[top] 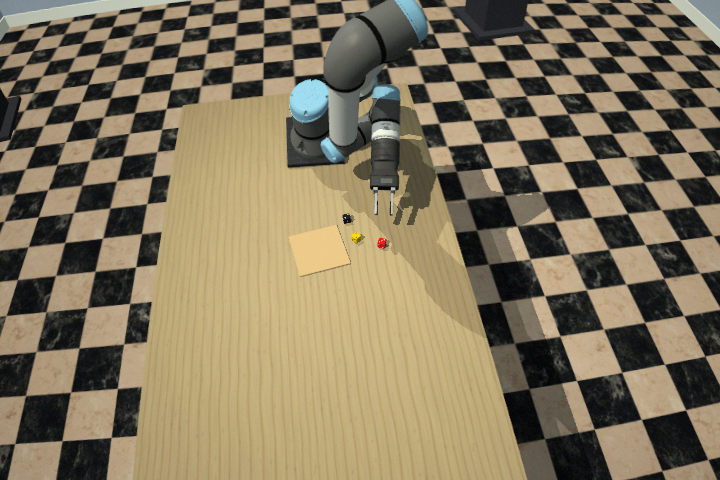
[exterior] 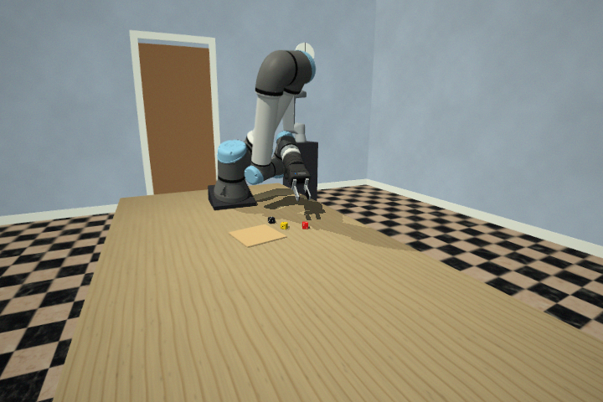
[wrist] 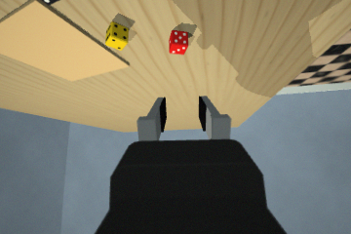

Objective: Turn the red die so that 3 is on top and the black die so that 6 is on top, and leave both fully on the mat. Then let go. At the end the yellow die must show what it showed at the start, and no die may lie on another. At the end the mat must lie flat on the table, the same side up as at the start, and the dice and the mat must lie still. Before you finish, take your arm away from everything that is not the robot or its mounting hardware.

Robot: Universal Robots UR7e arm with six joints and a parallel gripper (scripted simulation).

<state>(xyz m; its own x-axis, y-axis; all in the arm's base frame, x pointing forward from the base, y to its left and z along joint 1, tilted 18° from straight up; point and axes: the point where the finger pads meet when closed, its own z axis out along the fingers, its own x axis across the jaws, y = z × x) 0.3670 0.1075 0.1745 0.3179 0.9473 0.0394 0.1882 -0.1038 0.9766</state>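
My hand is 40 mm short of the red die, 20 mm to the left of it and 100 mm above it. From my hand the other things lie so: black die (80 mm behind, 80 mm to the right, 100 mm below); yellow die (80 mm to the right, 100 mm below); tan mat (190 mm to the right, 110 mm below).
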